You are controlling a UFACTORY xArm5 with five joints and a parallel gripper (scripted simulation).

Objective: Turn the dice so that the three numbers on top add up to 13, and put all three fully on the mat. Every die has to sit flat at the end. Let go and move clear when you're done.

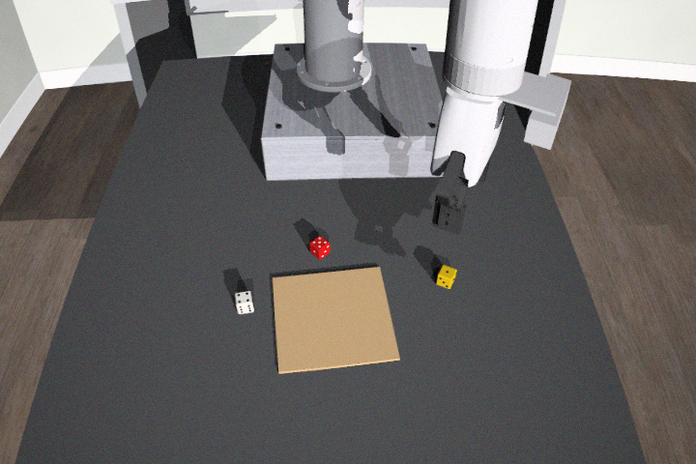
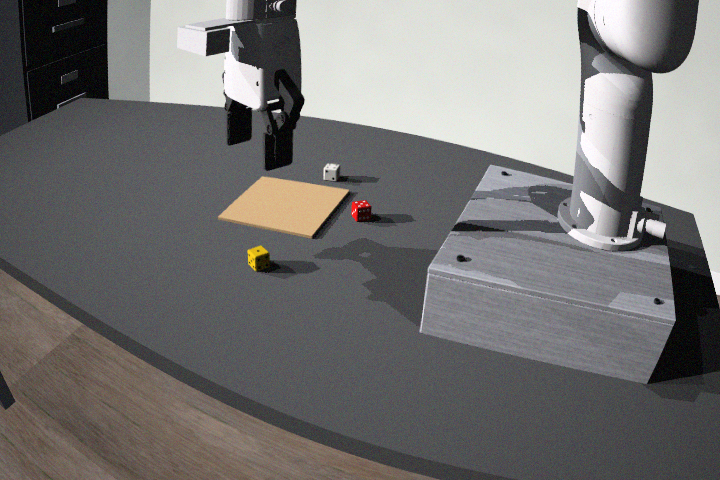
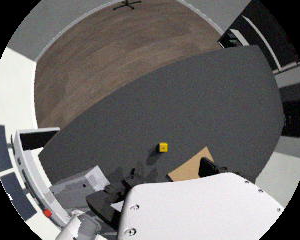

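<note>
Right now my hand is 140 mm above the yellow die. Round my hand: red die (20 mm behind, 170 mm to the right, 140 mm below); tan mat (80 mm ahead, 130 mm to the right, 150 mm below); white die (90 mm ahead, 240 mm to the right, 140 mm below).
</note>
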